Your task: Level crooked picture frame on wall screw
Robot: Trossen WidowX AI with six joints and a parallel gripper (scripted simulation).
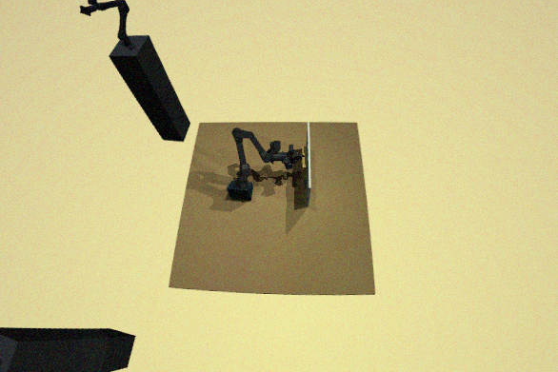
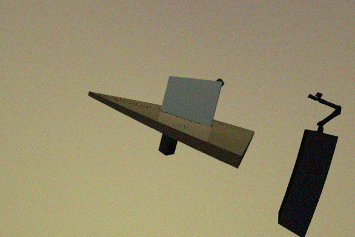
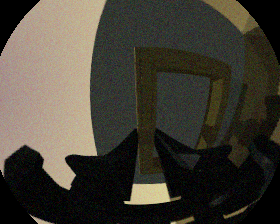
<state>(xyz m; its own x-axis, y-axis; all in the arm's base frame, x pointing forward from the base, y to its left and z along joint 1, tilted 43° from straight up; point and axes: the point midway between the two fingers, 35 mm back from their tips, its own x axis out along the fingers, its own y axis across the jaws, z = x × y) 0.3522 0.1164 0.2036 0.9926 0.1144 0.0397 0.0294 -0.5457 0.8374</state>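
The yellow picture frame is 1 cm ahead of my gripper tip, 1 cm to the right of it and 5 cm below it. From my gripper tip the other things lie so: thin upright wall 2 cm ahead, 2 cm to the right, 7 cm below.
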